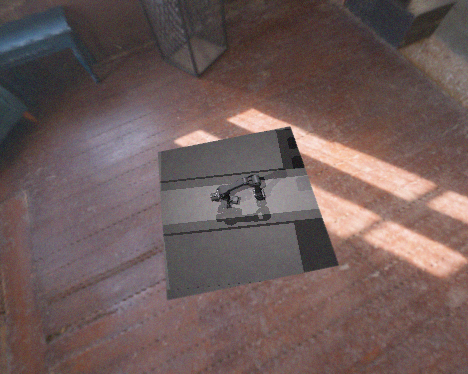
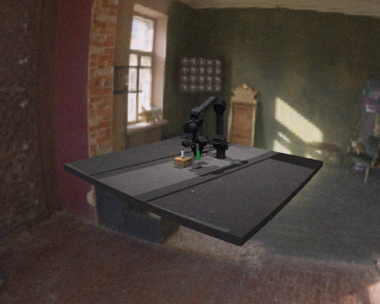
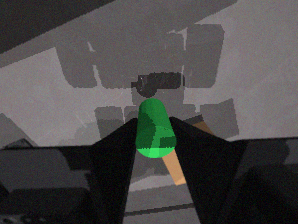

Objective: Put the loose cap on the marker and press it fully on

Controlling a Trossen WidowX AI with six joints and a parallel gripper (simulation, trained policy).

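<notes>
Right now my gripper tip is 10 cm to the left of the tan holder block, 5 cm above it and 2 cm short of it. Round my gripper tip: green cap: right at my gripper tip.
</notes>
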